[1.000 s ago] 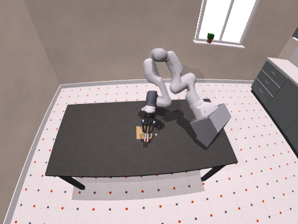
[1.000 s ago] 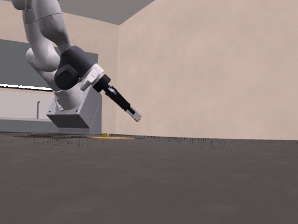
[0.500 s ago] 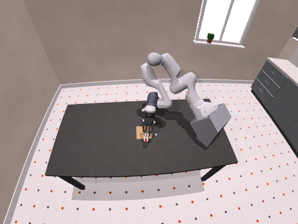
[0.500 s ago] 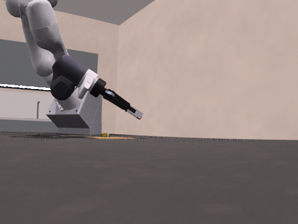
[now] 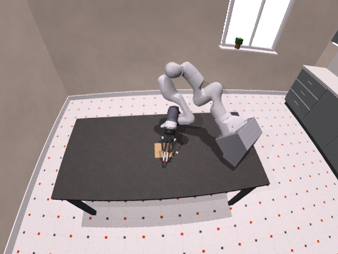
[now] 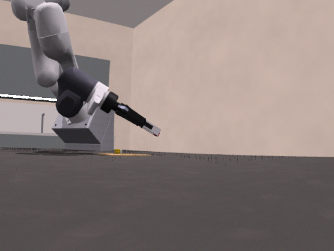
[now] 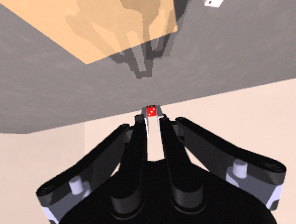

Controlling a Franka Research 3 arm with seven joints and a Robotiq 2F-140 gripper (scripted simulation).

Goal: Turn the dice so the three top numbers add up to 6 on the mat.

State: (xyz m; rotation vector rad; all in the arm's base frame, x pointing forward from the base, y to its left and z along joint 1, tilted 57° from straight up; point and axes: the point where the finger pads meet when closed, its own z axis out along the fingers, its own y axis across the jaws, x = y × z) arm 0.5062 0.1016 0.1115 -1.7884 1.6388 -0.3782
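Now: the yellow die 100 mm to the right of my hand, 90 mm below it and 70 mm behind it. Round my hand: tan mat (120 mm to the right, 100 mm below, 20 mm behind); red die (20 mm to the left, 20 mm below, 10 mm ahead); white die (120 mm behind, 90 mm below, 50 mm to the right).
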